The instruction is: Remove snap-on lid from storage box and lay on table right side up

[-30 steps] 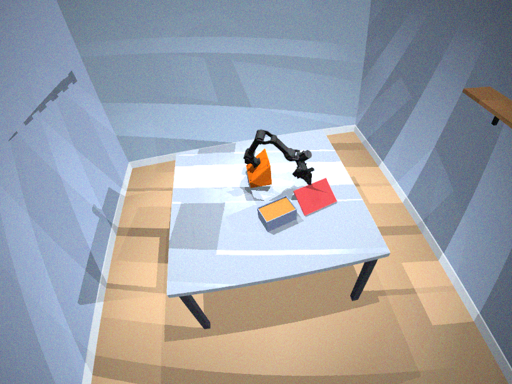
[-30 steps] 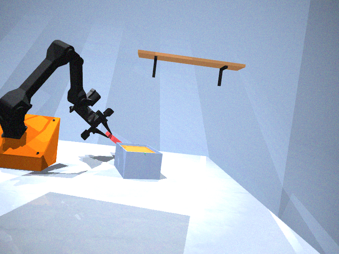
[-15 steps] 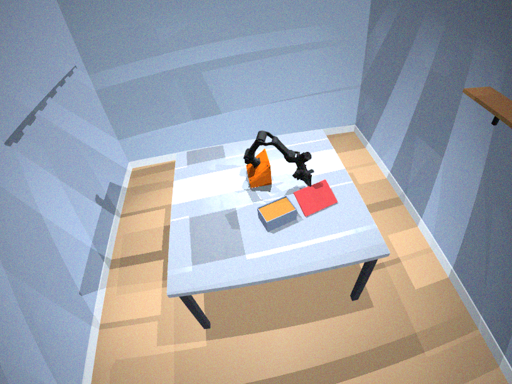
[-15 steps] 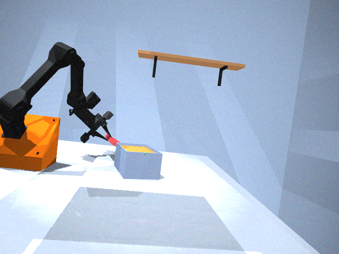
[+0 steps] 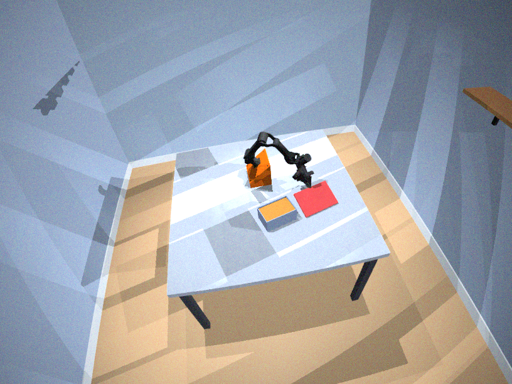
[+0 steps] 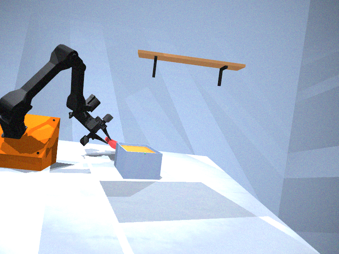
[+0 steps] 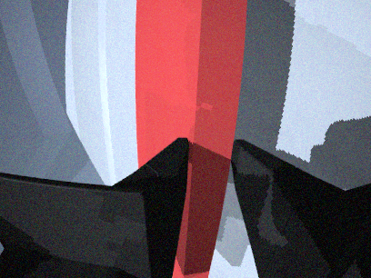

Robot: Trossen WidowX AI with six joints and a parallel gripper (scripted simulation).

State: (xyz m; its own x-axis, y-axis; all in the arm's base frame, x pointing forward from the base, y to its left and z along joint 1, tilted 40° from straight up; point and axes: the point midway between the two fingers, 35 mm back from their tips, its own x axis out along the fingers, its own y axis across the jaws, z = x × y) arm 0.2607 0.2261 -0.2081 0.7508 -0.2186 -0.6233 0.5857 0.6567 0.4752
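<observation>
The lid is 70 mm ahead of my gripper tip, 30 mm below it and 20 mm to the left of it. Round my gripper tip: grey-blue storage box 250 mm to the right, 150 mm ahead, 20 mm below.
</observation>
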